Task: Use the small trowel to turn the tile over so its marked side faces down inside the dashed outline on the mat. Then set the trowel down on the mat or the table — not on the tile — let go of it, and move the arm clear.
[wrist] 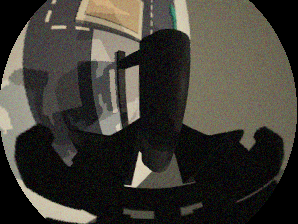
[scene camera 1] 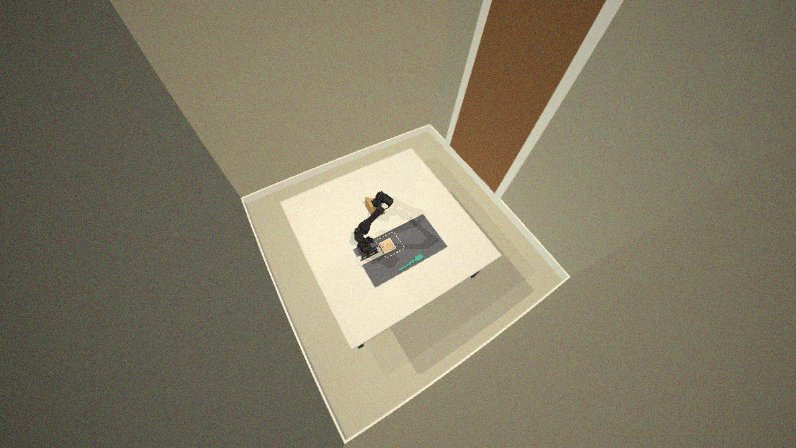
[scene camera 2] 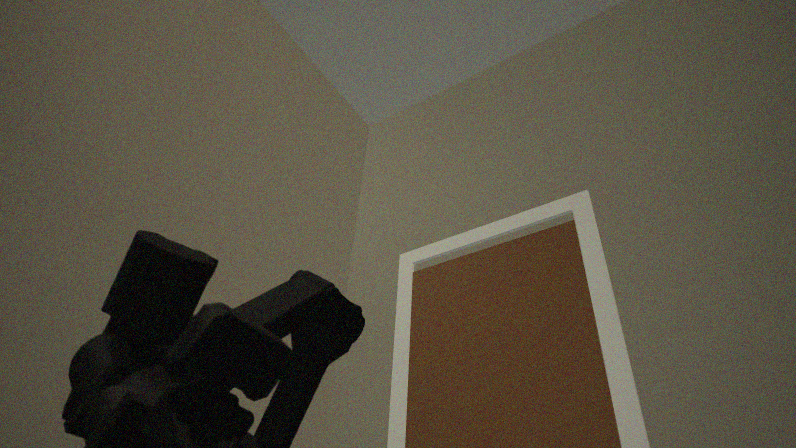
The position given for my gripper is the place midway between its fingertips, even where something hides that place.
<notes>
I see my gripper (wrist: 155, 120) and a dark grey mat (scene camera 1: 418, 236).
</notes>
